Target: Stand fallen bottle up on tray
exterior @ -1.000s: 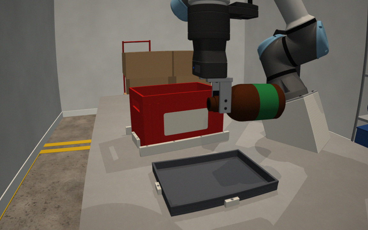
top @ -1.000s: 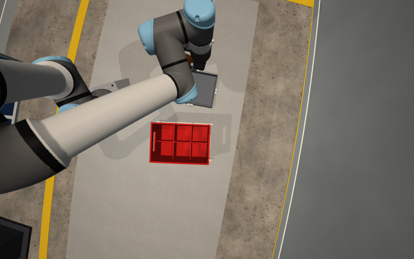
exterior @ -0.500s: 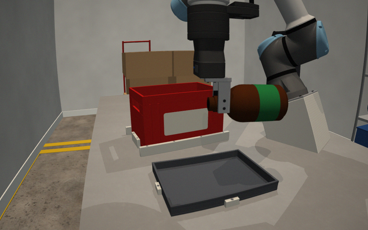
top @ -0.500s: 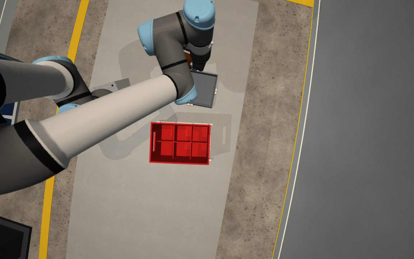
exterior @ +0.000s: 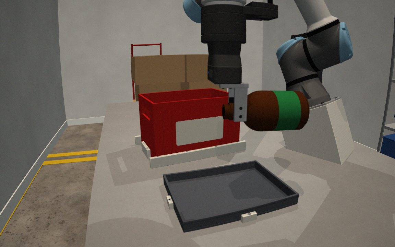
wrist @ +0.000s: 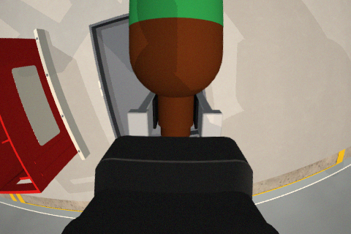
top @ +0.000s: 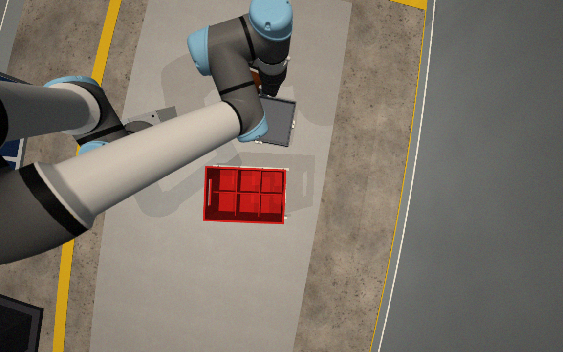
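The bottle lies 5 cm behind my hand, 1 cm to the left of it and 1 cm below it. The rest, counted from my hand: red crate: 36 cm to the right, 12 cm below, 2 cm ahead; dark grey tray: 19 cm below, 5 cm to the right, 1 cm behind.
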